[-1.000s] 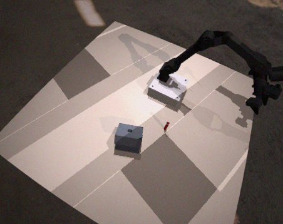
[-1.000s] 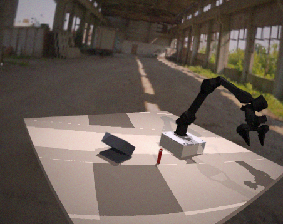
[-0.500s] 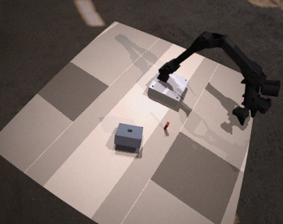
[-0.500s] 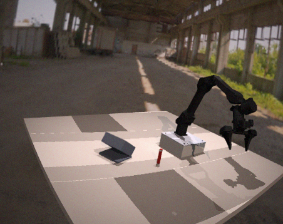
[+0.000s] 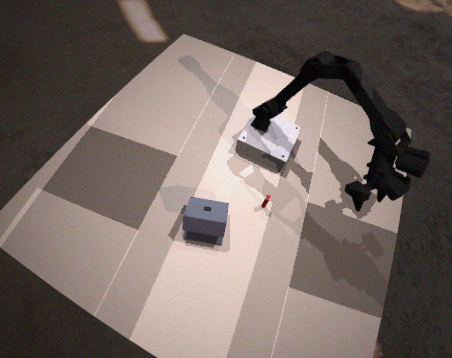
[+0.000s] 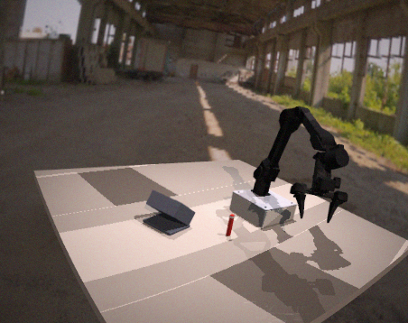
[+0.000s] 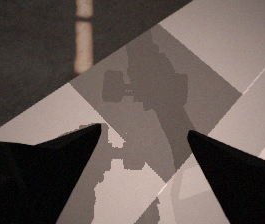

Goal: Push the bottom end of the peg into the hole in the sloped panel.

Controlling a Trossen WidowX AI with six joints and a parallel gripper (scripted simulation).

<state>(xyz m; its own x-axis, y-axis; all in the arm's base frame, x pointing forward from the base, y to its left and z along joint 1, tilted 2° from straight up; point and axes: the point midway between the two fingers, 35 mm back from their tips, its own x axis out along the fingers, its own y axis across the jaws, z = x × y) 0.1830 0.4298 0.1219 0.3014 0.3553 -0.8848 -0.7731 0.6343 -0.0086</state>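
Now: gripper tip 28 cm to the left of the red peg, 11 cm above it and 9 cm short of it. The rest, counted from my gripper tip: sloped grey panel 43 cm to the right, 24 cm ahead, 11 cm below.
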